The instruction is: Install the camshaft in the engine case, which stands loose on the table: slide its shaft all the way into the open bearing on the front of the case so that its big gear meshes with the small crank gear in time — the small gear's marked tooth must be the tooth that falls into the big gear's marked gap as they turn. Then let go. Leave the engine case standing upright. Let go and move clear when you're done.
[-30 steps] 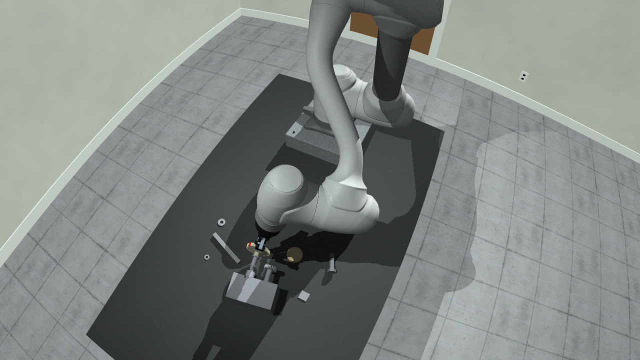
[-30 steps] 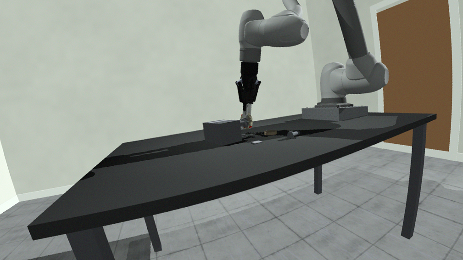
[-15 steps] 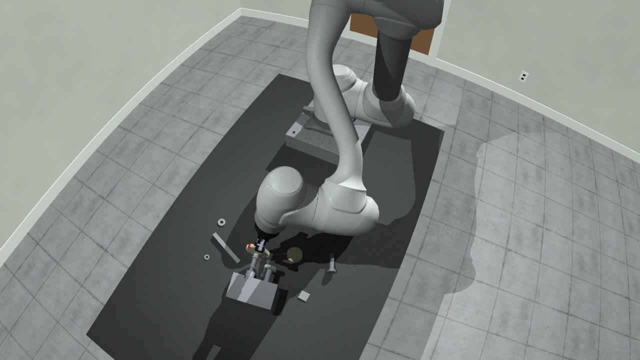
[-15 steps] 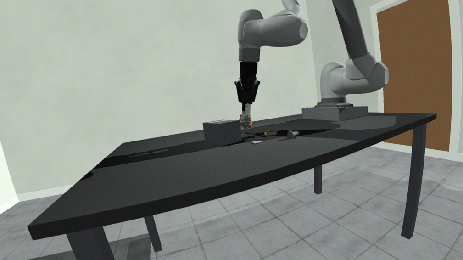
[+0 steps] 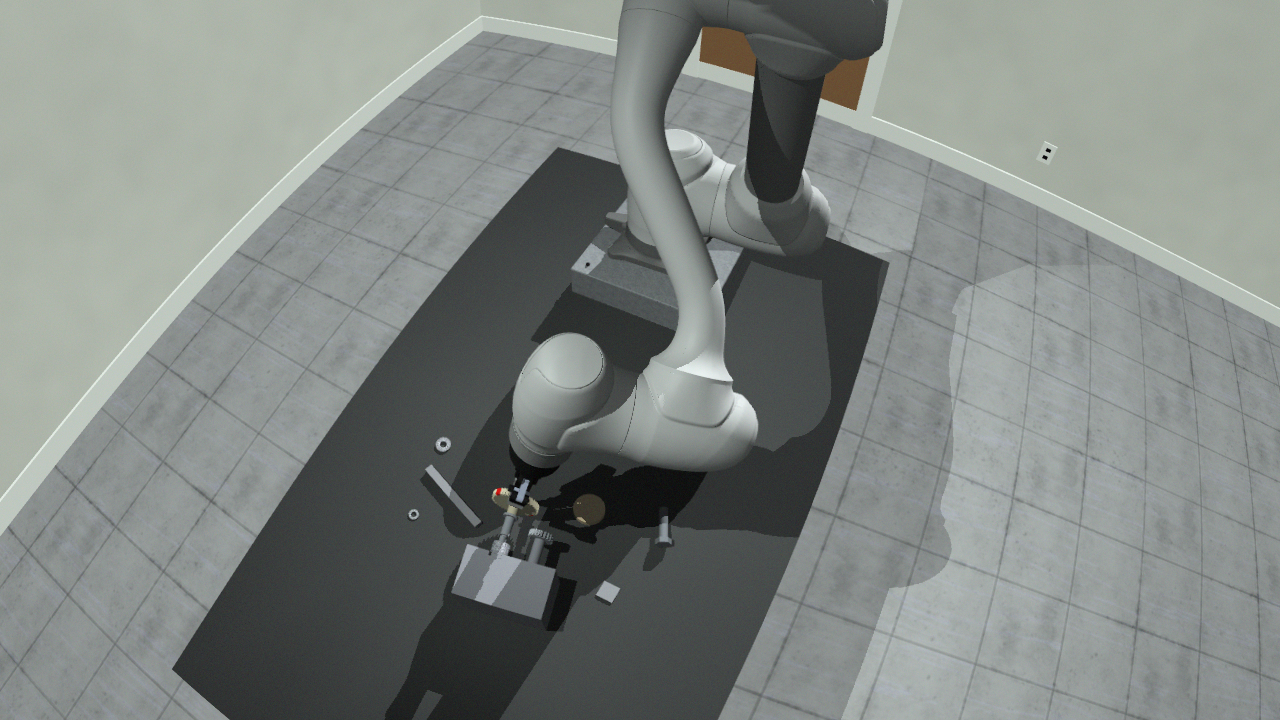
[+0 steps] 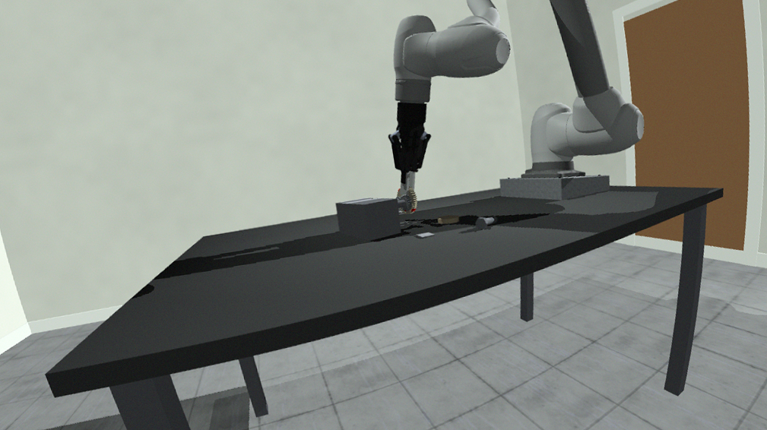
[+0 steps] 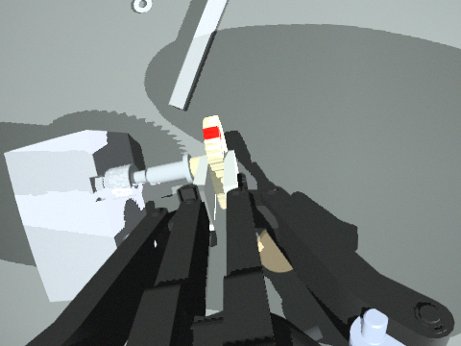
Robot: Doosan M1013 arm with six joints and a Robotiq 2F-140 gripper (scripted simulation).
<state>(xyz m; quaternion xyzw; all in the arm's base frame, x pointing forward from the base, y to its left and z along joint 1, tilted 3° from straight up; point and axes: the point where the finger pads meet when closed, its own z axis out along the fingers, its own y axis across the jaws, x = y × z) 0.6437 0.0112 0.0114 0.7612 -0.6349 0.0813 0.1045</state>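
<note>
Right now my hand is 40 mm short of the small crank gear, 50 mm to the right of it and 50 mm above it. From my hand the other things lie so: small grey block (70 mm ahead, 180 mm to the left, 110 mm below); then grey bar (20 mm ahead, 140 mm to the right, 100 mm below); then tan disc (60 mm behind, 90 mm to the left, 100 mm below).
</note>
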